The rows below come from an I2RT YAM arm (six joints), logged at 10 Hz.
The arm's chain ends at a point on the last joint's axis. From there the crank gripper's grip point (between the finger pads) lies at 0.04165 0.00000 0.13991 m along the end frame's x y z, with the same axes.
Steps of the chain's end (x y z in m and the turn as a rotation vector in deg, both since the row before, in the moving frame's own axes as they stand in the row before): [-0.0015, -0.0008, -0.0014, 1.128, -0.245, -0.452]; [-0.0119, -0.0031, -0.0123, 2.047, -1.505, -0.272]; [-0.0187, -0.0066, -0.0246, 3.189, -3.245, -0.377]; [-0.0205, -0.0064, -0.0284, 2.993, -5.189, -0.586]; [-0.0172, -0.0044, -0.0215, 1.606, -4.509, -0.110]
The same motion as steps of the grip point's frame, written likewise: [-0.0021, -0.0039, -0.0013, 1.128, -0.245, -0.452]; [-0.0156, -0.0083, -0.0113, 2.047, -1.505, -0.272]; [-0.0267, -0.0147, -0.0227, 3.189, -3.245, -0.377]; [-0.0334, -0.0142, -0.0254, 2.993, -5.189, -0.586]; [-0.0283, -0.0084, -0.0187, 1.606, -4.509, -0.110]
